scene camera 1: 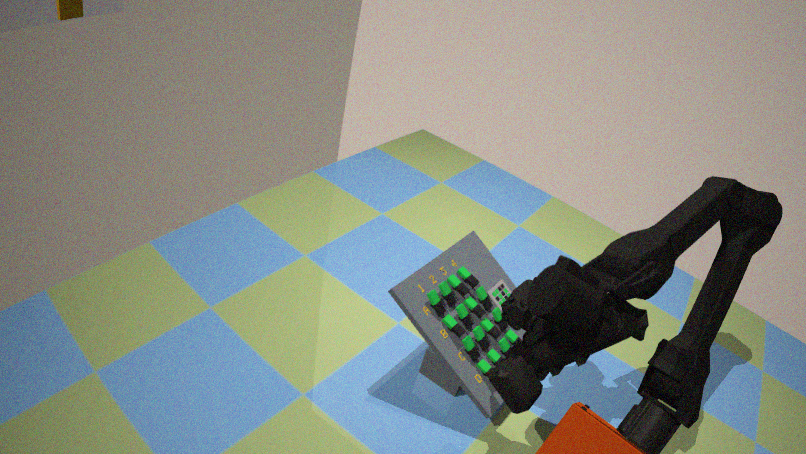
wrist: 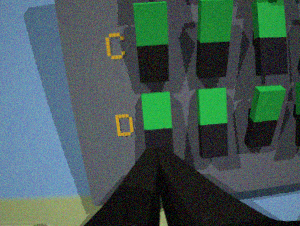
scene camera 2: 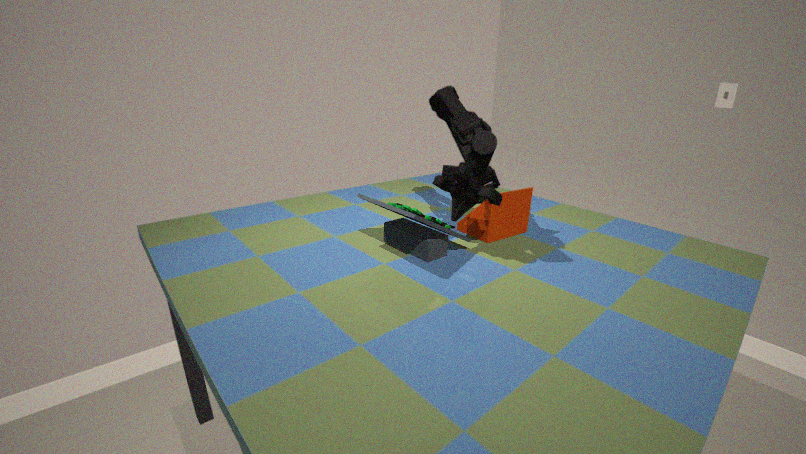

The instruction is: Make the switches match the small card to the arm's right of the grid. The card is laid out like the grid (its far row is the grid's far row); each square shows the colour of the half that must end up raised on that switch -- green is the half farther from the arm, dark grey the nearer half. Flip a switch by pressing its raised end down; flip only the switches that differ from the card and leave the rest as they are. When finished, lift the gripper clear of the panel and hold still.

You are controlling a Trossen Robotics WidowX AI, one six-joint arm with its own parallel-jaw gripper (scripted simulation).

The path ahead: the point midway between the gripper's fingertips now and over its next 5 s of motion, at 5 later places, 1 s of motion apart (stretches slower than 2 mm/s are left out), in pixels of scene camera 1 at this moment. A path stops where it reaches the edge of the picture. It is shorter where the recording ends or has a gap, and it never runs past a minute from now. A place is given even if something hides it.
The gripper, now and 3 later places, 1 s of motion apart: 497, 370; 494, 373; 492, 375; 511, 306
